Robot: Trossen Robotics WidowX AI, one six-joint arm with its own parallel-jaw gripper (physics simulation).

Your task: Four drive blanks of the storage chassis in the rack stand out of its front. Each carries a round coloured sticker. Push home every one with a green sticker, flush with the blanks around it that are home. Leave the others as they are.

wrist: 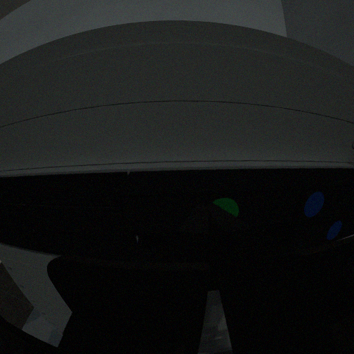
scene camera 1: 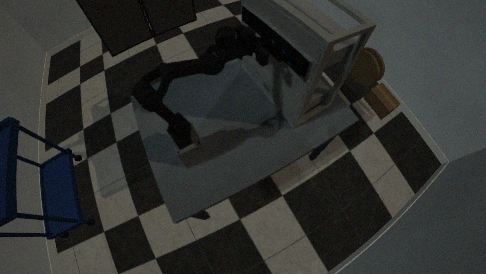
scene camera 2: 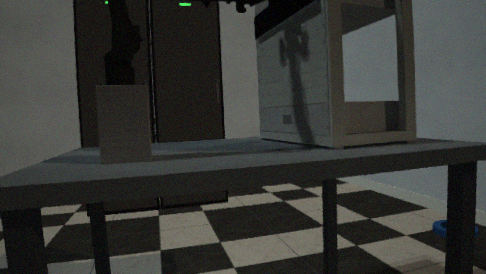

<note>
In view: my gripper (scene camera 1: 271,39) and a pale rack (scene camera 2: 300,73).
My gripper shows as well in the wrist view (wrist: 204,210).
</note>
